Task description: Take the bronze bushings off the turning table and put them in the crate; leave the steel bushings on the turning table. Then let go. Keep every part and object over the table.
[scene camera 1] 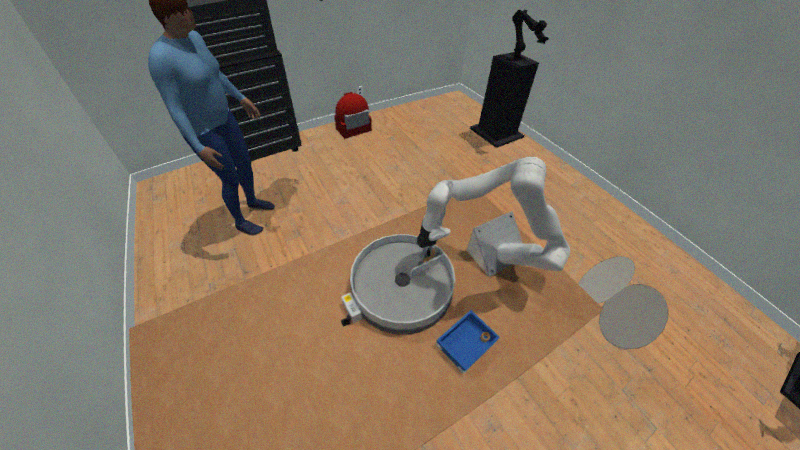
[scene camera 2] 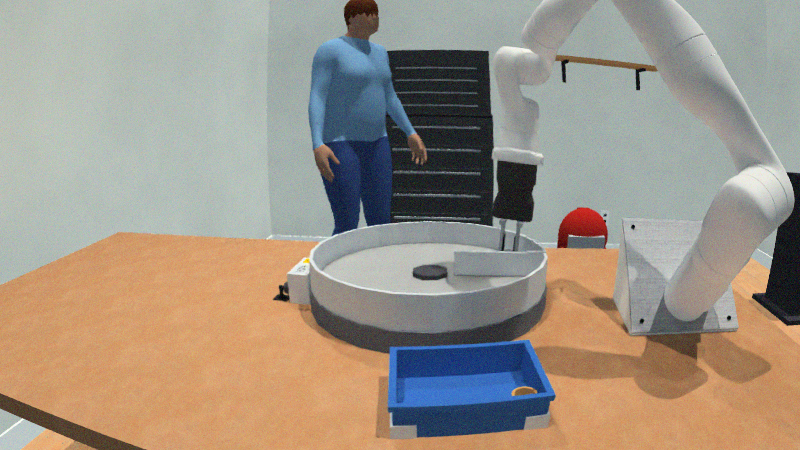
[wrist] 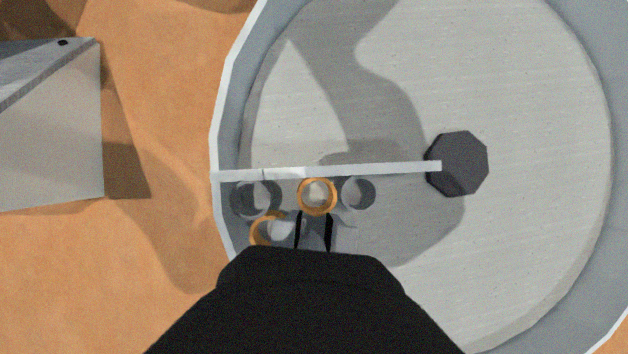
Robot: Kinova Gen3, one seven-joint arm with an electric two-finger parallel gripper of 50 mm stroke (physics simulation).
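Frame: origin at the arm's base, x ahead, y left, z up, level; millimetres.
Where they show: gripper, fingertip midpoint: (scene camera 1: 425, 255) (wrist: 313, 225); arm's base, origin of the base link: (scene camera 1: 505, 253) (scene camera 2: 685, 297).
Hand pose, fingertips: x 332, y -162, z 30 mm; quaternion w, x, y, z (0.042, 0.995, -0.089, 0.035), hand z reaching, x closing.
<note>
Each offset is from my fingertips to the top centre of the thing. "spot": to the spot under its first point.
My gripper (scene camera 1: 428, 251) (scene camera 2: 509, 248) (wrist: 313, 225) is low inside the turning table (scene camera 1: 377, 285) (scene camera 2: 425, 310) (wrist: 520, 100), behind its divider in the second scene view. It is shut on something, apparently the near edge of a bronze bushing {5 mm ahead, 22 mm left, 3 mm down} (wrist: 300, 196) centred at the fingertips; the contact is partly hidden. Another bronze bushing {35 mm back, 6 mm right, 3 mm down} (wrist: 254, 232) lies left of the fingers, partly covered by the gripper. One steel bushing (wrist: 275, 197) stands by the wall, another steel bushing {40 mm ahead, 21 mm left, 3 mm down} (wrist: 371, 194) right of the centred bronze one. A bronze bushing {7 mm back, 403 mm left, 50 mm down} (scene camera 1: 489, 336) (scene camera 2: 523, 388) lies in the blue crate {65 mm ahead, 380 mm left, 31 mm down} (scene camera 1: 463, 342) (scene camera 2: 469, 416).
The divider {spot: 22 mm ahead, 46 mm left, 2 mm down} (scene camera 1: 427, 265) (scene camera 2: 495, 264) (wrist: 370, 170) runs from the raised rim towards the dark hub {141 mm ahead, 39 mm left, 20 mm down} (scene camera 1: 402, 279) (scene camera 2: 430, 272) (wrist: 457, 165). A small white box {spot: 377 mm ahead, 43 mm left, 22 mm down} (scene camera 1: 351, 306) (scene camera 2: 299, 285) is at the table's side. A person (scene camera 1: 193, 83) (scene camera 2: 352, 89) stands beyond the table.
</note>
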